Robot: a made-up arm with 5 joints.
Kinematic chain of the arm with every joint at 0, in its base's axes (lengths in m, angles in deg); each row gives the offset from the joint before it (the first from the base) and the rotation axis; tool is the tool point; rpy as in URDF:
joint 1: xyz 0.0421 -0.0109 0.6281 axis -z
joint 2: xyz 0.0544 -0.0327 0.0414 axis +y
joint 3: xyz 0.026 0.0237 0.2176 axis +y
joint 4: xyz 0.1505 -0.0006 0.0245 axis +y
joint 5: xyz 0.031 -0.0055 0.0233 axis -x
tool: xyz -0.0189 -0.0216 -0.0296 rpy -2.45 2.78 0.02
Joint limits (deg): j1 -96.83..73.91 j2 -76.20..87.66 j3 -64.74..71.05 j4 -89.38..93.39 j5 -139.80..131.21
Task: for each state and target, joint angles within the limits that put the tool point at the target. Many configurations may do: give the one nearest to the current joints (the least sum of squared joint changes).
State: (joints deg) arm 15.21 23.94 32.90 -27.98 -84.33
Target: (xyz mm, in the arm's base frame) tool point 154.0 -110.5 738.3
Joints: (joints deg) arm 41.87 -0.64 71.05 -13.30 -61.34
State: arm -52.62 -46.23 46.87 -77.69 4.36
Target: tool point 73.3 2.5 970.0
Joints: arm -68.61 -45.66 6.89 -79.86 -21.80
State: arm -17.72 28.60 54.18 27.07 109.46
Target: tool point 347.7 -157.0 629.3
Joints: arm 19.53 47.68 30.35 26.66 109.95
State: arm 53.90 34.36 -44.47 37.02 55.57
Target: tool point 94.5 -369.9 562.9
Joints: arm 73.54 71.75 -2.64 42.17 47.26
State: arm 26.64 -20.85 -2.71 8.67 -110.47
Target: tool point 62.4 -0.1 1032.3
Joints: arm 34.88 -30.82 -30.99 8.91 -112.21
